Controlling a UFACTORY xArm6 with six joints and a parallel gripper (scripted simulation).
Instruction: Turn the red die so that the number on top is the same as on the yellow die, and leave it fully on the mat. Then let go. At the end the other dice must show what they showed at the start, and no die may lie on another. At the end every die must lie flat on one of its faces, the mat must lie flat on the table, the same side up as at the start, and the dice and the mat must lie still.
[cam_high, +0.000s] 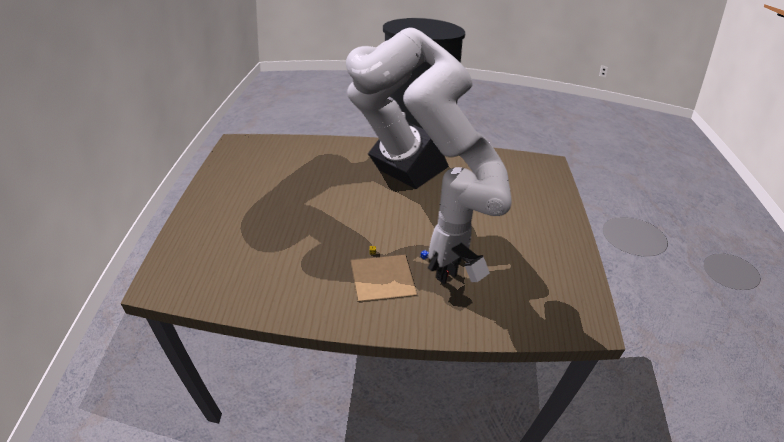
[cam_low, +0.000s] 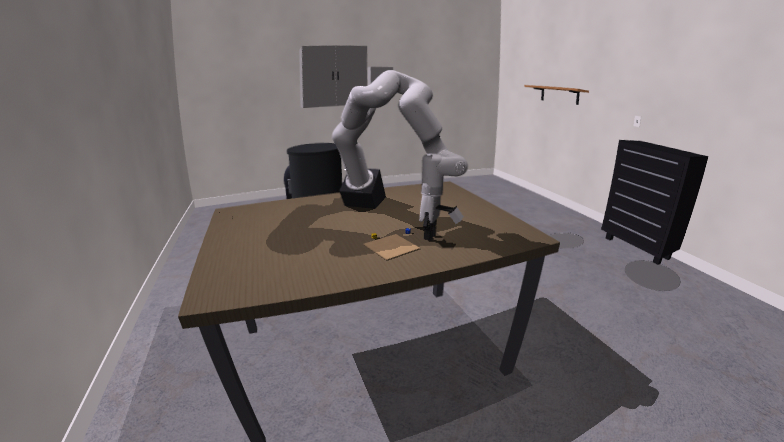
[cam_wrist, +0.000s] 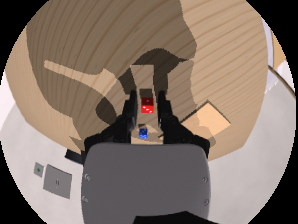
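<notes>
My gripper is now 10 mm past the red die and 10 mm above it. Round my hand: tan mat (160 mm to the right, 20 mm below); yellow die (90 mm behind, 180 mm to the right, 10 mm below); blue die (70 mm behind, 50 mm to the right, 10 mm below).
</notes>
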